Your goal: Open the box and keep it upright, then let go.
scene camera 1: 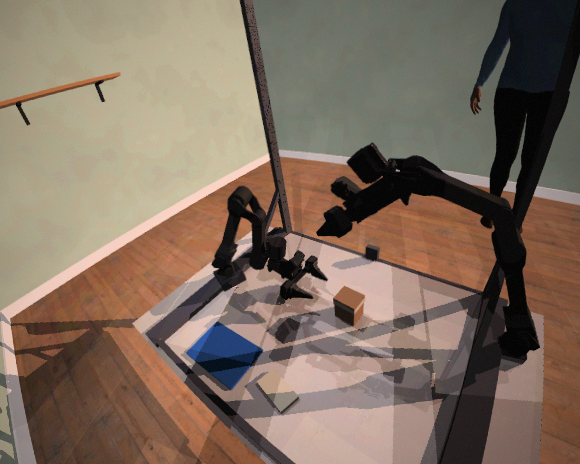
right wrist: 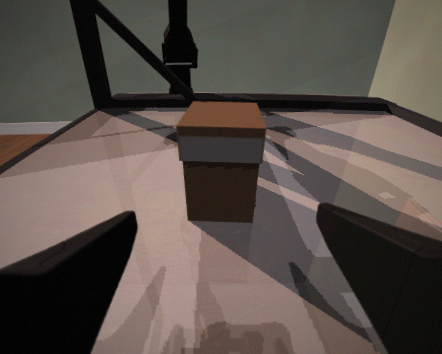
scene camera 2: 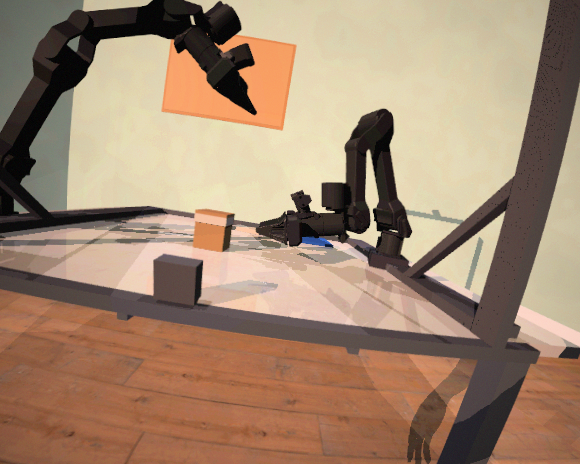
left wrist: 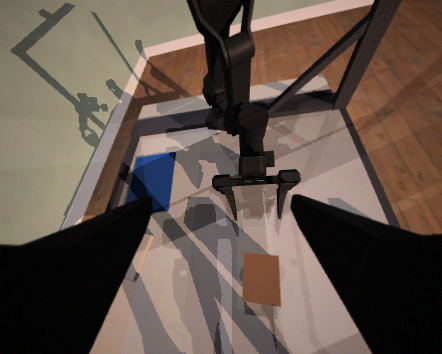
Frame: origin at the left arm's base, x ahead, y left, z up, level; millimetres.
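Where they show: left gripper, fingertip midpoint: (scene camera 1: pixel 326 228) (scene camera 2: pixel 253 112) (left wrist: pixel 223 201); right gripper, fingertip midpoint: (scene camera 1: pixel 320 288) (right wrist: pixel 227 216) (scene camera 2: pixel 257 227) (left wrist: pixel 257 219); left arm's base at its link origin: (scene camera 1: pixel 513 347); right arm's base at its link origin: (scene camera 1: pixel 228 272) (scene camera 2: pixel 388 254) (left wrist: pixel 222 112).
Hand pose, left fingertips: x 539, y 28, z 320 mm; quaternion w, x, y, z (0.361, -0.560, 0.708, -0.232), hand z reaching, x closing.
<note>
Each offset is from my left fingertips to the top centre of the thing. "spot": to the spot under its first point.
A small brown box {dx -56, dy -9, dz -251 mm} (scene camera 1: pixel 349 312) (scene camera 2: pixel 212 236) (left wrist: pixel 261 280) (right wrist: pixel 220 192) with a pale band under its flat brown top stands upright on the table, its lid closed. My left gripper (scene camera 1: pixel 318 233) (scene camera 2: pixel 255 113) is open and empty, high above the table, pointing down at a slant. My right gripper (scene camera 1: pixel 319 288) (scene camera 2: pixel 257 229) (left wrist: pixel 257 219) (right wrist: pixel 227 216) is open and empty, low over the table, facing the box from a short distance. In the right wrist view the box stands beyond the fingertips, between their directions. Neither gripper touches the box.
A blue square {spot: dx +276, dy +262, dz -332 mm} (scene camera 1: pixel 220 345) (scene camera 2: pixel 317 242) (left wrist: pixel 157 175) lies on the table at the left in scene camera 1, with a flat beige tile {dx +37, dy +305, dz -324 mm} (scene camera 1: pixel 277 391) beside it. A small dark block {dx -57, dy -304, dz -282 mm} (scene camera 1: pixel 372 252) (scene camera 2: pixel 177 280) is at the table's edge. A person (scene camera 1: pixel 530 55) stands beyond the table.
</note>
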